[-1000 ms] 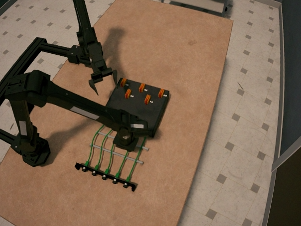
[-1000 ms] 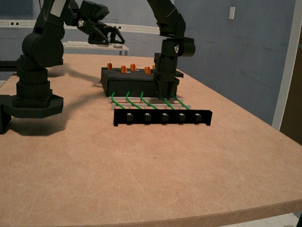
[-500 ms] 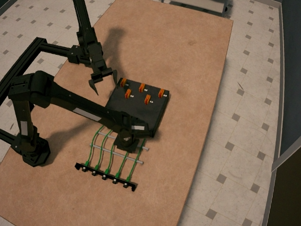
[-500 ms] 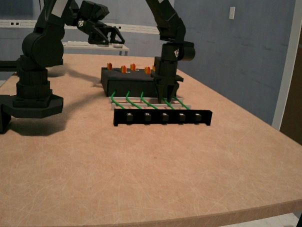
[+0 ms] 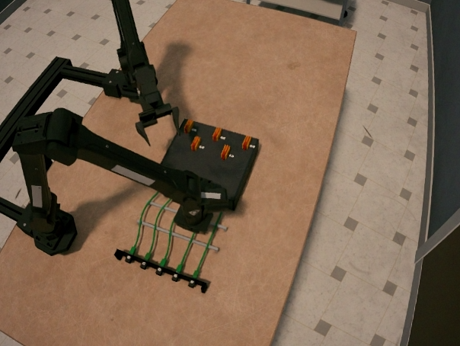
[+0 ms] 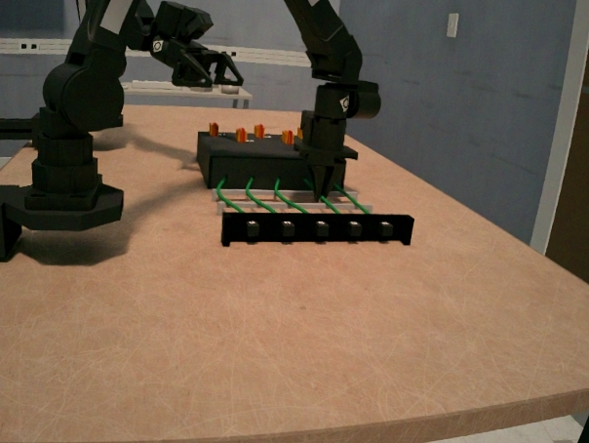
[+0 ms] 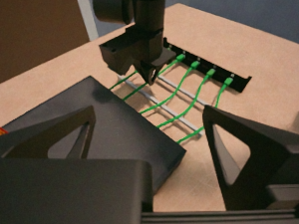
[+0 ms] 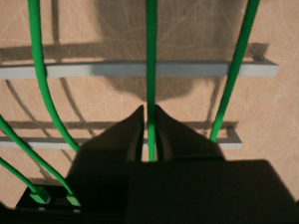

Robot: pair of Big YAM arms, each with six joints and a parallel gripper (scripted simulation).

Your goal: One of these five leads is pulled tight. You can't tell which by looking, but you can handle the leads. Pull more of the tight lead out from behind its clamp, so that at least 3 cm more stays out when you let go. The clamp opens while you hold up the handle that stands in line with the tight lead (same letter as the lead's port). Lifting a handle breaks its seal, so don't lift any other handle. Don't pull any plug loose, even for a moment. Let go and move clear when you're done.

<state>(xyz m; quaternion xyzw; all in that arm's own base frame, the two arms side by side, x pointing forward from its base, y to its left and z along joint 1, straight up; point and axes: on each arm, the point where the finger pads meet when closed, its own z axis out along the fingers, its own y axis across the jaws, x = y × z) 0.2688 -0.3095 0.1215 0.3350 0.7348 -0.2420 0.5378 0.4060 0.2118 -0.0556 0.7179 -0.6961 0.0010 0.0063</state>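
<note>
My left hand is 22 cm short of the orange handle, 13 cm to the right of it and 14 cm above it.
</note>
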